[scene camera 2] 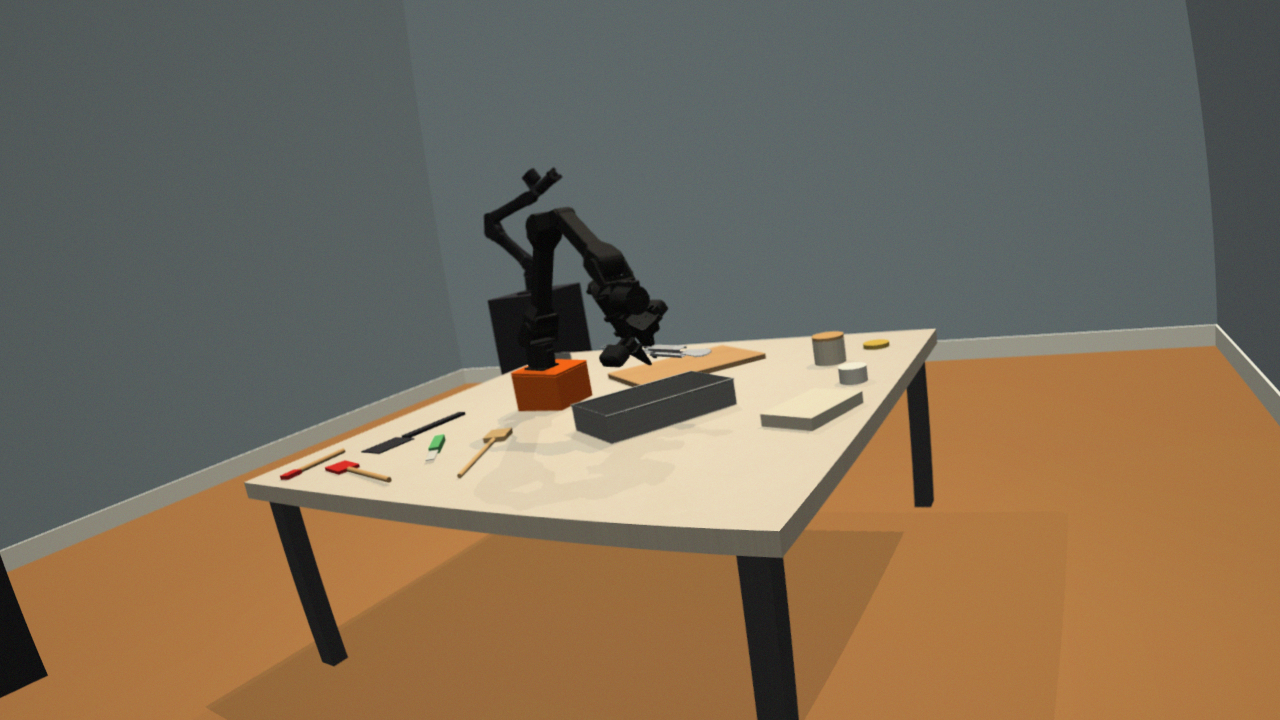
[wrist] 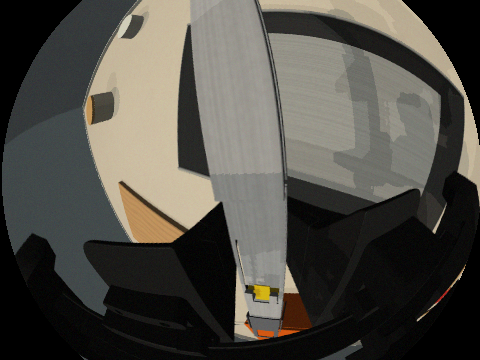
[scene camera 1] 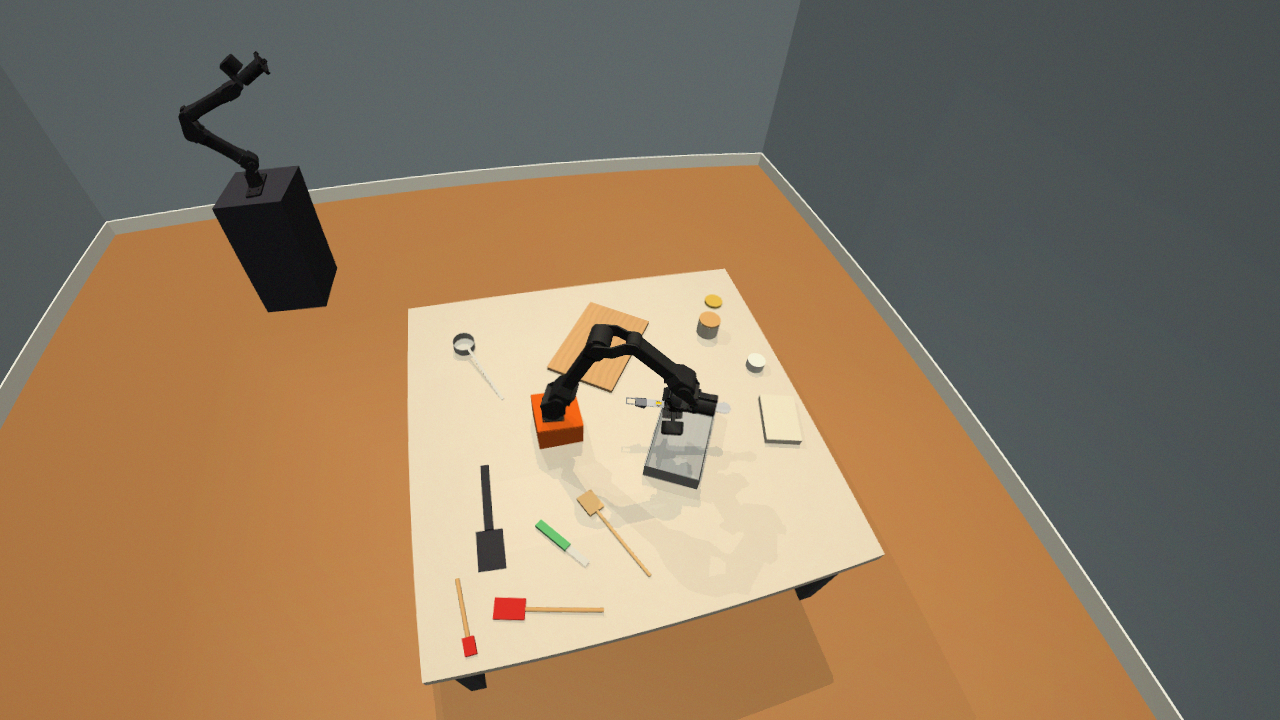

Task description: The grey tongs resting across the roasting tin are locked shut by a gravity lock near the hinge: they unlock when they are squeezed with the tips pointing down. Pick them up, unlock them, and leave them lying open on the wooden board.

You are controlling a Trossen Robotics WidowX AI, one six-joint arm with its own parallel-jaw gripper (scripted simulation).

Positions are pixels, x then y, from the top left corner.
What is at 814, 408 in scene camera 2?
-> A pale block.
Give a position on a roasting tin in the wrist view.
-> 366, 117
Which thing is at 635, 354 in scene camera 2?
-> My gripper.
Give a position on a black turner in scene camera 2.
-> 380, 448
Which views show the black turner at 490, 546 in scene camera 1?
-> Scene camera 2 and scene camera 1 only.
